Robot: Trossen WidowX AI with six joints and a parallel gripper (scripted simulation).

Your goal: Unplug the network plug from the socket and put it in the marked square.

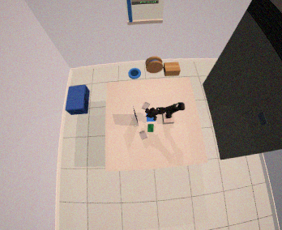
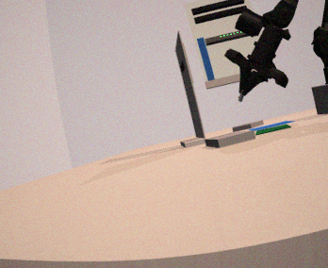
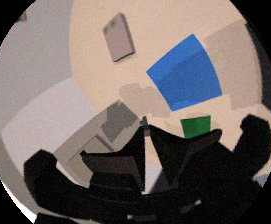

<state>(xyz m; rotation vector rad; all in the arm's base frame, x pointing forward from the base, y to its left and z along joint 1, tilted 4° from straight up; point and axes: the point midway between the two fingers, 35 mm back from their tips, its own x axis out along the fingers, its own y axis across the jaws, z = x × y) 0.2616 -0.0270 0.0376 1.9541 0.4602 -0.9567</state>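
My gripper tip is now 10 cm above the blue square mark, 6 cm past it and 1 cm to the left of it. The rest, counted from my gripper tip: upright grey panel: 14 cm ahead, 3 cm above; then green patch: 14 cm to the left, 10 cm below, 3 cm behind; then network plug: right at my gripper tip.
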